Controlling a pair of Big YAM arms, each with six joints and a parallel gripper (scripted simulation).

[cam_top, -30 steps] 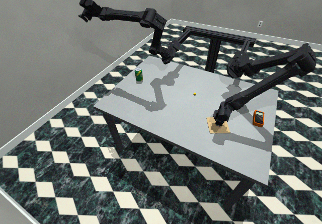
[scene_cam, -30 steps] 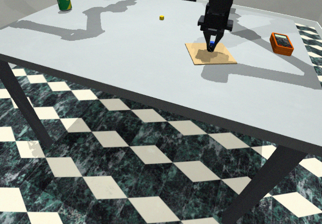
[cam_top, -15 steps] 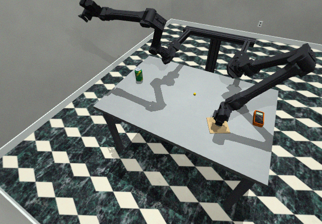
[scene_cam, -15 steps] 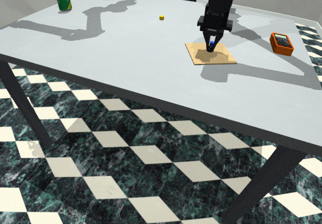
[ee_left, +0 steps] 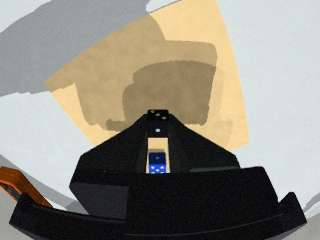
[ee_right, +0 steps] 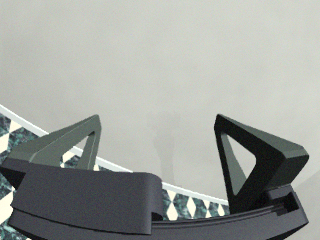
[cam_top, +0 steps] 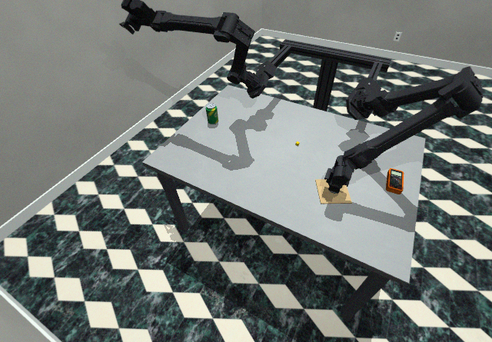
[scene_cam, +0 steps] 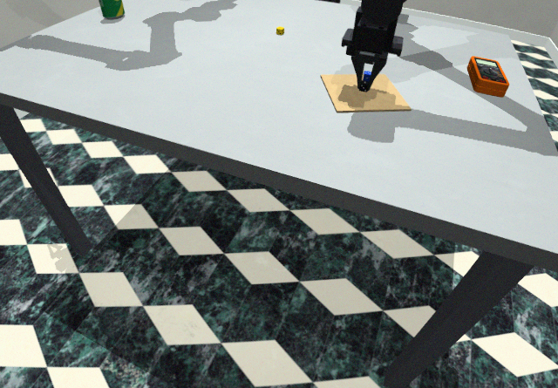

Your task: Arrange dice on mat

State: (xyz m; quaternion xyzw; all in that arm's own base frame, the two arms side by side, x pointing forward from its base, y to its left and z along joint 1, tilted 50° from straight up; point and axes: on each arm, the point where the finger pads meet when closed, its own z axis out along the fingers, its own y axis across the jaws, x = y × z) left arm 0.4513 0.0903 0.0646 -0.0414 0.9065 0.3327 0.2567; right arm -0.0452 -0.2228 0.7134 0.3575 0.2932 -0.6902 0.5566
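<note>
Now: the black die right at my left hand. From my left hand the other things lie so: tan mat (10 mm below); orange multimeter (260 mm to the left, 150 mm behind); blue die (50 mm behind).
</note>
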